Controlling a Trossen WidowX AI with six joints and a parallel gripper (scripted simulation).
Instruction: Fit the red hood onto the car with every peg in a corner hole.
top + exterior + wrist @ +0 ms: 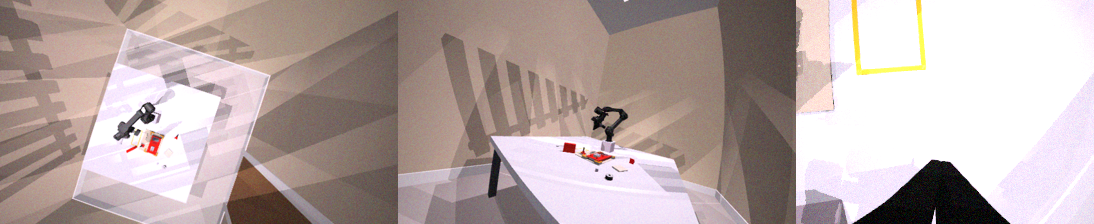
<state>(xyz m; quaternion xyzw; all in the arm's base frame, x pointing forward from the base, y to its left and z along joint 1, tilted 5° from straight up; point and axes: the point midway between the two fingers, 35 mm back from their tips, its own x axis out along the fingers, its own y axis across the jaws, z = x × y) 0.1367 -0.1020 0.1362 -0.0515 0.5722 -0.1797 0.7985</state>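
My gripper tip is 28 cm short of the red hood and 16 cm above it. Also, from my gripper tip: jig (19 cm to the left, 18 cm below, 15 cm ahead); then flat pale plate (41 cm to the left, 19 cm below, 18 cm ahead); then engine block (22 cm to the left, 19 cm ahead, 17 cm below).
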